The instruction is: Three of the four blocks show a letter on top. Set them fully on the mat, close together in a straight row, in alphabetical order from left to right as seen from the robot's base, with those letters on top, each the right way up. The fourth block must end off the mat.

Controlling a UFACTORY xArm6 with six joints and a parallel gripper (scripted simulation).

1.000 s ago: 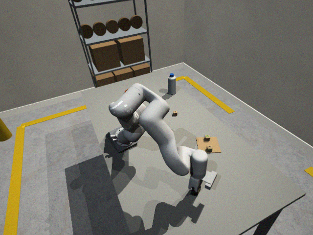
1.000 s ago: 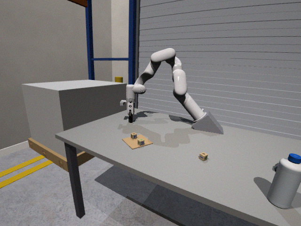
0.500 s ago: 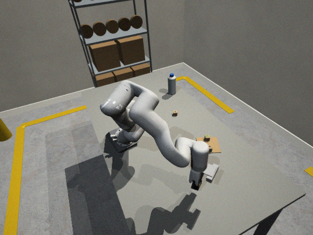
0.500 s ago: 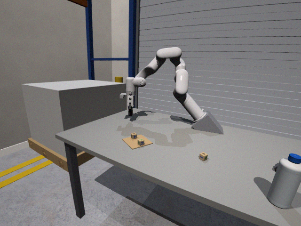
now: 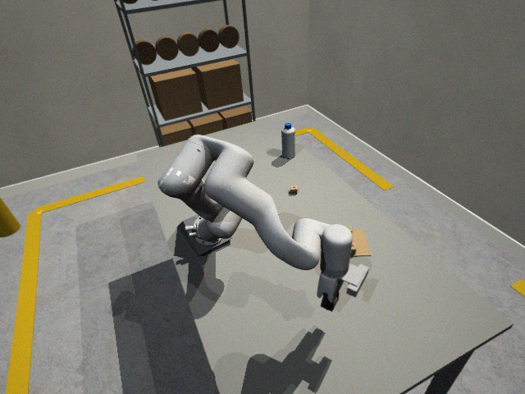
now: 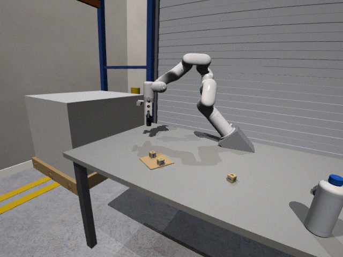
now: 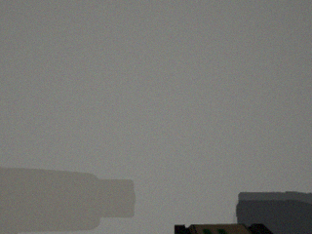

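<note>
Now: the mat 240 mm ahead of my hand, 270 mm to the left of it and 120 mm below it. Round my hand: orange meter (60 mm behind, 1130 mm to the left, 110 mm below); then white bottle (290 mm ahead, 970 mm to the left, 30 mm below); then dark object (50 mm ahead, 990 mm to the left, 110 mm below).
</note>
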